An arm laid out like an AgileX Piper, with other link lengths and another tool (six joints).
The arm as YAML. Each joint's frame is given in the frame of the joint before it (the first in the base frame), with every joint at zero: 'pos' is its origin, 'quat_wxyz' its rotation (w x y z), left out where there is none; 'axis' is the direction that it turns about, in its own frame. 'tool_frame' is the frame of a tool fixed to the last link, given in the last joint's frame.
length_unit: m
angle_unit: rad
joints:
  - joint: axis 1
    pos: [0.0, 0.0, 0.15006]
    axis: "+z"
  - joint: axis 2
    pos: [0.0, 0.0, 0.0]
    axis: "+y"
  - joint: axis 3
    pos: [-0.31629, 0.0, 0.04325]
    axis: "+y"
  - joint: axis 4
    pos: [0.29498, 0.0, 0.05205]
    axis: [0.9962, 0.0, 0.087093]
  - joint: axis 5
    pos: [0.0, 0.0, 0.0]
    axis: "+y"
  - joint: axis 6
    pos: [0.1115, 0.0, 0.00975]
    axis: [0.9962, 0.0, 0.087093]
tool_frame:
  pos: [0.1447, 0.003, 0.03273]
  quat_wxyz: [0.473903, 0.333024, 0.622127, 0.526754]
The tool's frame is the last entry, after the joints.
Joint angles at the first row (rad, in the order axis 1, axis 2, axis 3, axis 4, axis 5, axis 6):
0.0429 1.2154 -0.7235 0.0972 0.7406 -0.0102
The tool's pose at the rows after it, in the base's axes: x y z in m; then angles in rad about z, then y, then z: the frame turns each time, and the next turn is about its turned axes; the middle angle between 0 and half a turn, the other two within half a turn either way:
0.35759, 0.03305, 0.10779, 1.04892, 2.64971, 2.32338
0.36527, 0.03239, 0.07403, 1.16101, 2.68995, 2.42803
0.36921, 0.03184, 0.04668, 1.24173, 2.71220, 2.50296
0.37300, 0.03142, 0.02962, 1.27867, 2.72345, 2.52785
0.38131, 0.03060, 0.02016, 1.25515, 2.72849, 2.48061
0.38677, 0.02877, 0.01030, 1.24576, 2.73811, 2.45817
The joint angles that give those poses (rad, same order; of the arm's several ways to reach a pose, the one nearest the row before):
0.0429 1.3709 -0.7667 0.0929 0.7089 -0.0244
0.0429 1.4871 -0.7785 0.0888 0.6666 -0.0453
0.0429 1.5730 -0.7795 0.0877 0.6206 -0.0613
0.0429 1.6274 -0.7795 0.0867 0.5804 -0.0780
0.0429 1.6637 -0.7804 0.0818 0.5295 -0.0979
0.0429 1.6988 -0.7825 0.0684 0.4917 -0.1014

